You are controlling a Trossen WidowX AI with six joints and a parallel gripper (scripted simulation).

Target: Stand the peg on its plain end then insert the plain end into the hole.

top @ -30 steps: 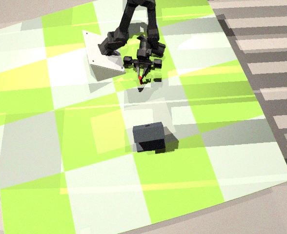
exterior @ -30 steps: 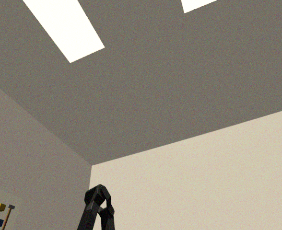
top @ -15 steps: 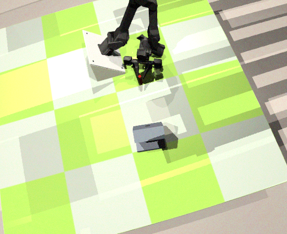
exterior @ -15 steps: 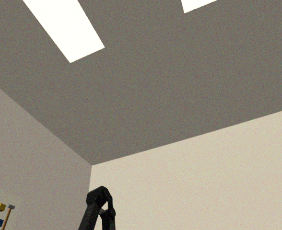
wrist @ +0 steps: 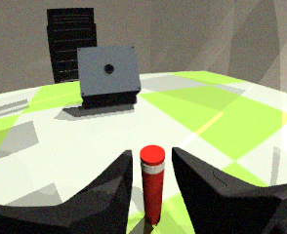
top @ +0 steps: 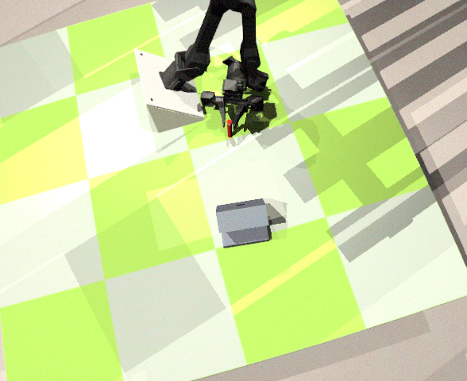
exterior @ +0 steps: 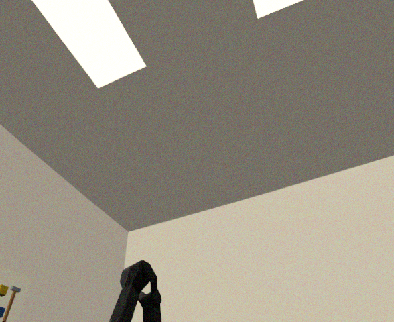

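Now: gripper tip 1 cm past the red peg and 1 cm above it. From my gripper tip the other things lie so: grey sloped panel (27 cm ahead, 7 cm to the right, 1 cm above).
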